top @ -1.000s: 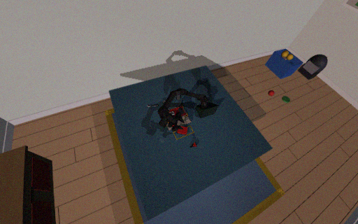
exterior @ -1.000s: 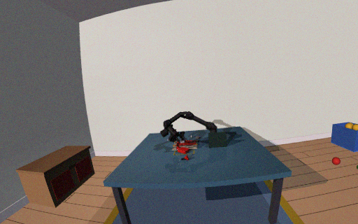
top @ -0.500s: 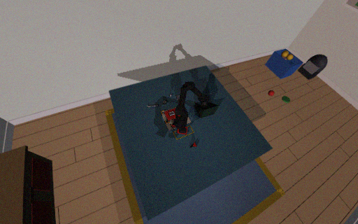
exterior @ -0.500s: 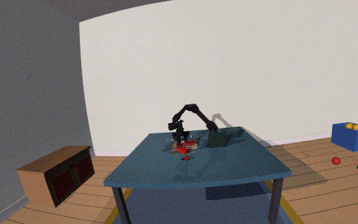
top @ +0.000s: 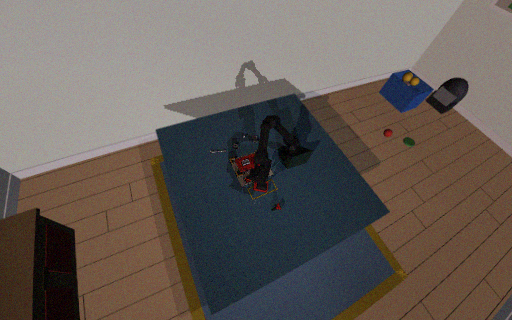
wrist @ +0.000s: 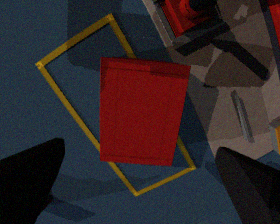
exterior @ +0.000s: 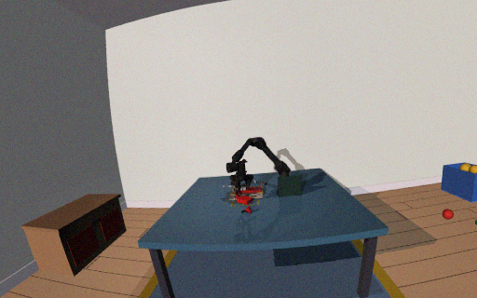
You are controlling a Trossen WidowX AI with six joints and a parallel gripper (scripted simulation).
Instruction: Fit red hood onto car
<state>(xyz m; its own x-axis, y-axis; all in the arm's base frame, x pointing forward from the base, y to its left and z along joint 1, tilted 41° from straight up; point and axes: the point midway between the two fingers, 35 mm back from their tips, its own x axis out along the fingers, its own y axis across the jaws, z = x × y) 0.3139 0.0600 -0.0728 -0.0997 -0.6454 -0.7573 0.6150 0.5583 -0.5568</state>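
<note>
The red hood is 60 mm below my gripper tip.
</note>
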